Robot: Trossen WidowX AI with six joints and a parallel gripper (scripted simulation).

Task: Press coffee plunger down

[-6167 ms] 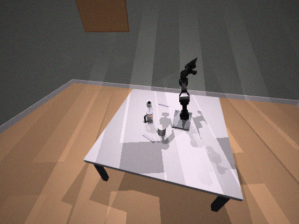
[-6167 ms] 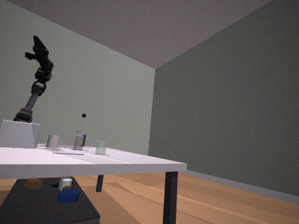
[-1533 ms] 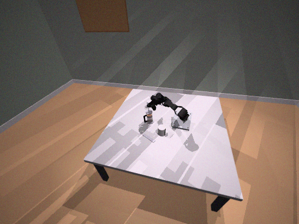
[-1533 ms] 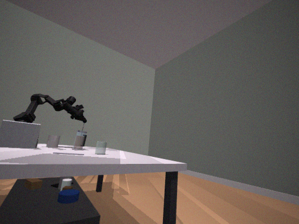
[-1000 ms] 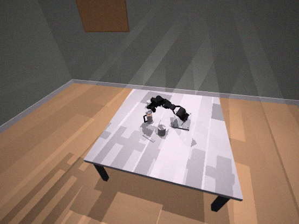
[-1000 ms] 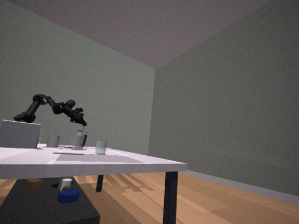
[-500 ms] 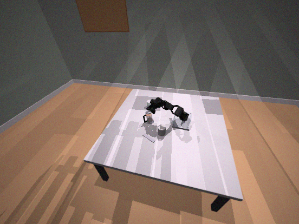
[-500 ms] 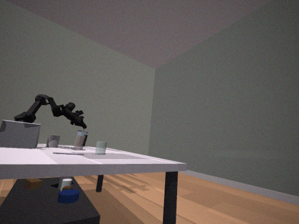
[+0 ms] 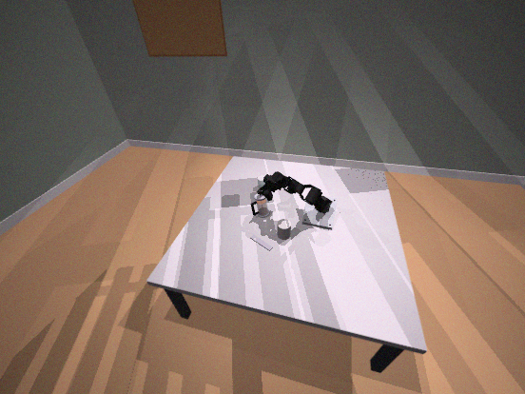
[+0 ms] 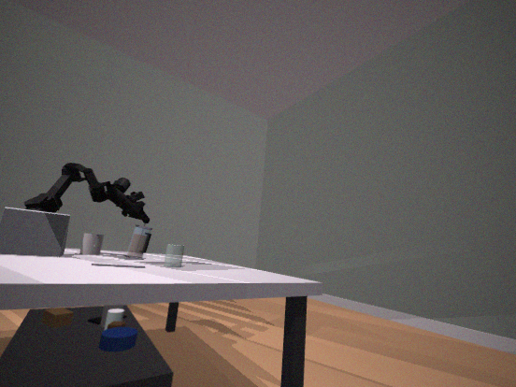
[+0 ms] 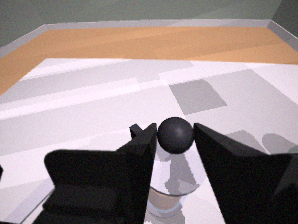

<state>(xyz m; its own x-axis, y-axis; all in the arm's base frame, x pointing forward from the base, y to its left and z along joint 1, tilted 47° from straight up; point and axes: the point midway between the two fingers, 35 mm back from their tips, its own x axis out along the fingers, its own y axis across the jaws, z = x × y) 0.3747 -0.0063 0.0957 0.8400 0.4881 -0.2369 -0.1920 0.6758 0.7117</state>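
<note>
My gripper tip is 90 mm above the coffee press, 10 mm to the right of it and 10 mm past it.
</note>
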